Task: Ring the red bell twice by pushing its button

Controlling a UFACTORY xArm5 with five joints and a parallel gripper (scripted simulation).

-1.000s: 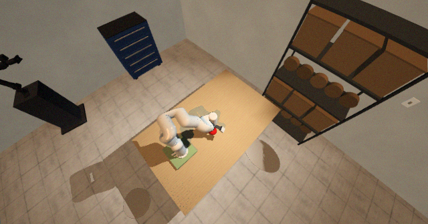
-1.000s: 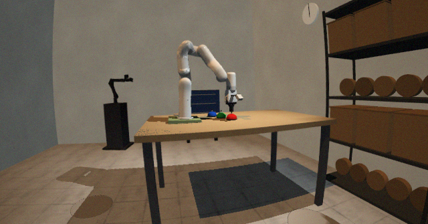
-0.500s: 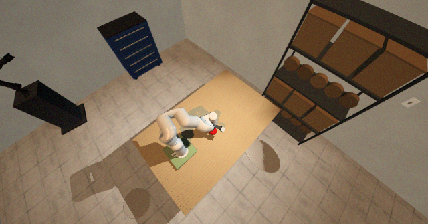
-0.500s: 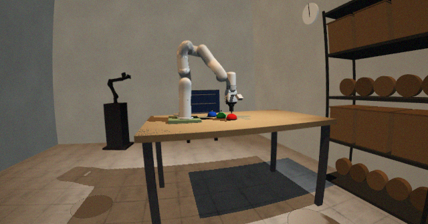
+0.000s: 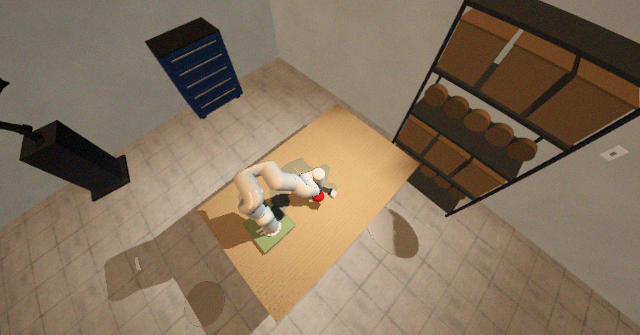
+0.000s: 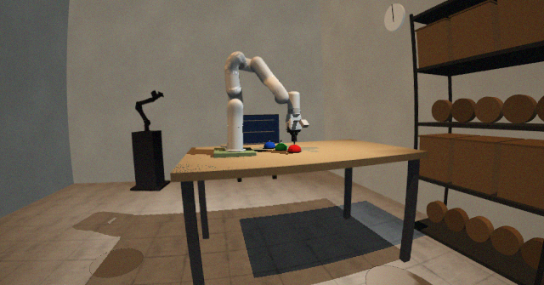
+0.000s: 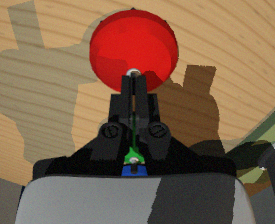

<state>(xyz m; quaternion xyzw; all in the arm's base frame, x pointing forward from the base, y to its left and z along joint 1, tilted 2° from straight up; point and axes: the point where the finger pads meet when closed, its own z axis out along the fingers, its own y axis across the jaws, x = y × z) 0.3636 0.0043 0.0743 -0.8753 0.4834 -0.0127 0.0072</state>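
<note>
Right now my hand is 50 mm above the red bell. The rest, counted from my hand: blue bell 140 mm behind, 220 mm to the left, 50 mm below; green bell 70 mm behind, 110 mm to the left, 50 mm below.
</note>
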